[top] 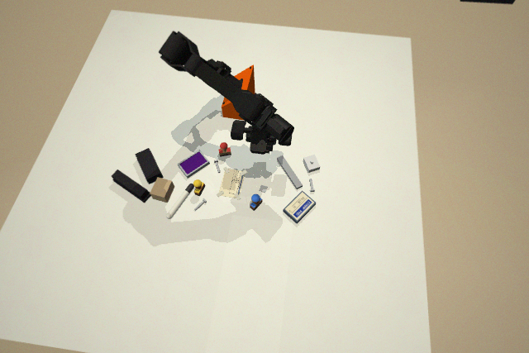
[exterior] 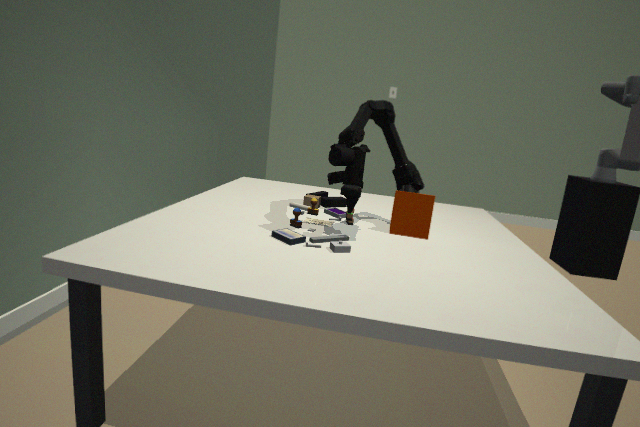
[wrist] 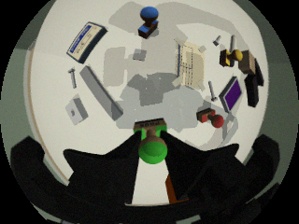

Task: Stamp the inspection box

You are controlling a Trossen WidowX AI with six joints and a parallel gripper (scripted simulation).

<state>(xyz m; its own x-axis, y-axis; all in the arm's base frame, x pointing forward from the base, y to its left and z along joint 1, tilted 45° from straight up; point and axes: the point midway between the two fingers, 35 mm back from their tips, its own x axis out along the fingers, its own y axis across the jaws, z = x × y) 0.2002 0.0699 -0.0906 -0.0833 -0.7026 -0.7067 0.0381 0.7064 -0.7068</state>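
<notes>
The purple ink pad is 230 mm to the right of my gripper tip, 70 mm below it and 50 mm ahead of it. Also, from my gripper tip: green-knobbed stamp right at my gripper tip; red-knob stamp 130 mm to the right, 60 mm below; grey bar 100 mm to the left, 70 mm below, 50 mm ahead.
</notes>
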